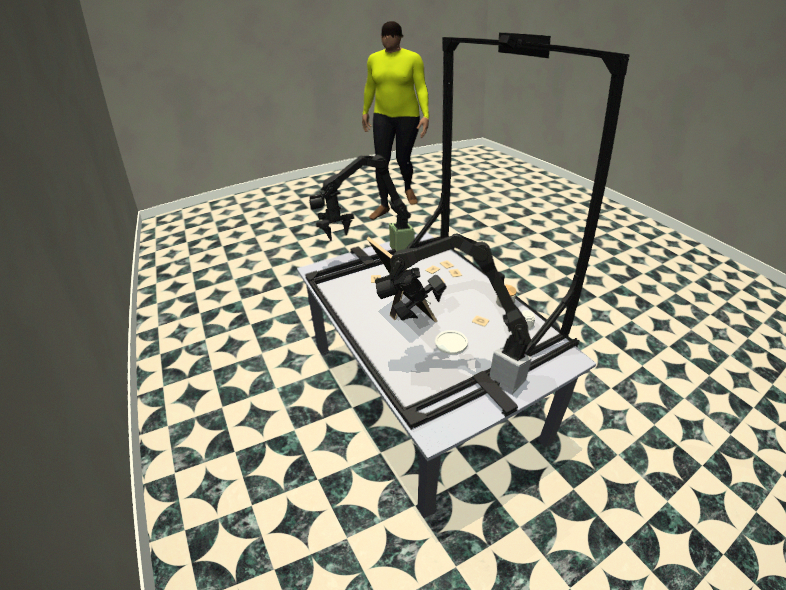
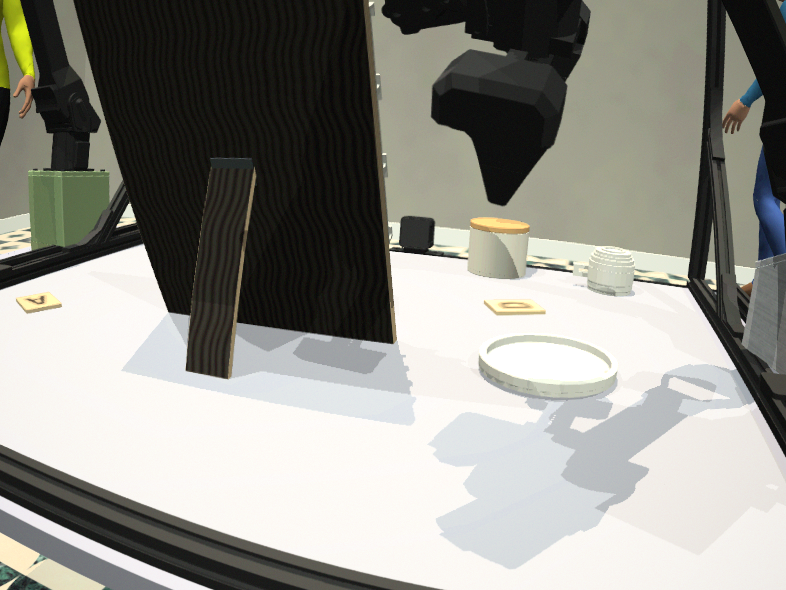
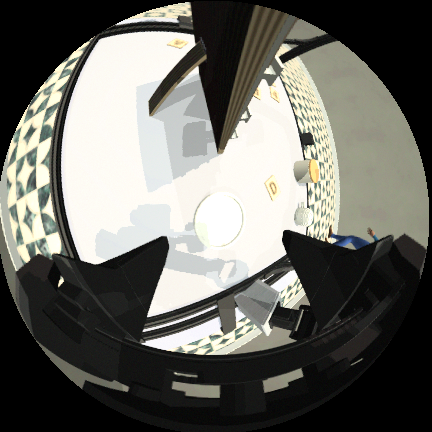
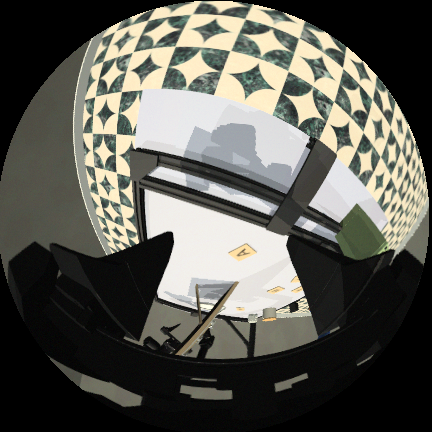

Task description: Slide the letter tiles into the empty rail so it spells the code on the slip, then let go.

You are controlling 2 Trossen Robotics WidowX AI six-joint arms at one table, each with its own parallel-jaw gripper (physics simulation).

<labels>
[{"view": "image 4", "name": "my right gripper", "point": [232,239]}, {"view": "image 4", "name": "dark letter board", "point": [197,330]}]
</labels>
